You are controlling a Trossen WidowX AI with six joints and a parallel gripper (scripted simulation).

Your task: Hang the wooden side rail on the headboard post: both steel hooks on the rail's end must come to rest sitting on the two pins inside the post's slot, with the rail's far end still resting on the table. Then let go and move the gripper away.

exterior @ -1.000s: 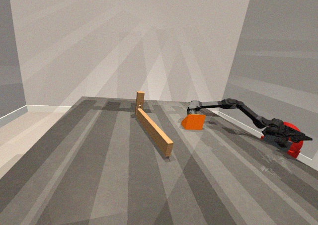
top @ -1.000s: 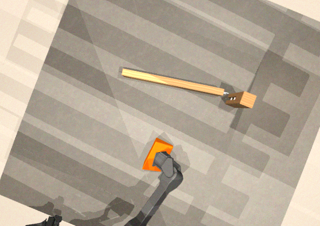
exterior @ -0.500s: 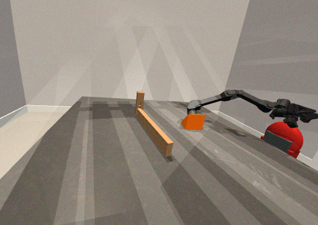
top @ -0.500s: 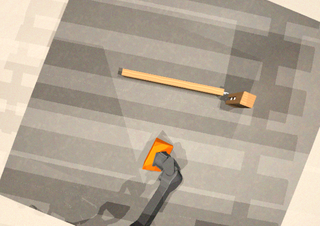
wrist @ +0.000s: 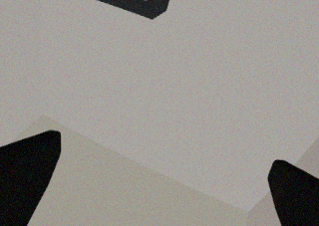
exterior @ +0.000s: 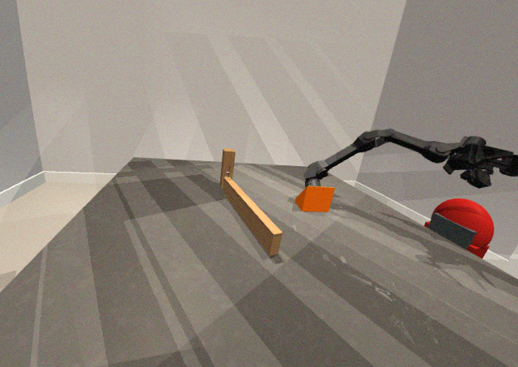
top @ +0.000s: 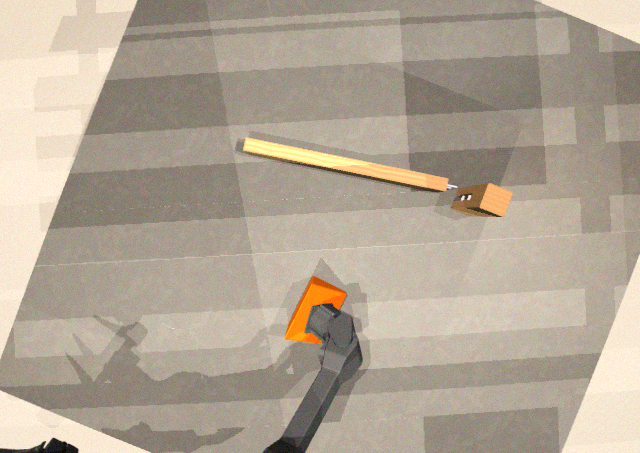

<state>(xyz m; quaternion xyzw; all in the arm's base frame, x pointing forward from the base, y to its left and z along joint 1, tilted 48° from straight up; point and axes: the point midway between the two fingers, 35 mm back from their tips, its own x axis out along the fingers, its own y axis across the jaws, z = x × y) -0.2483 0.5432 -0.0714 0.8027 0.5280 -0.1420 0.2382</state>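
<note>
The wooden headboard post is 710 mm to the right of my gripper tip, 630 mm ahead of it and 270 mm below it.
</note>
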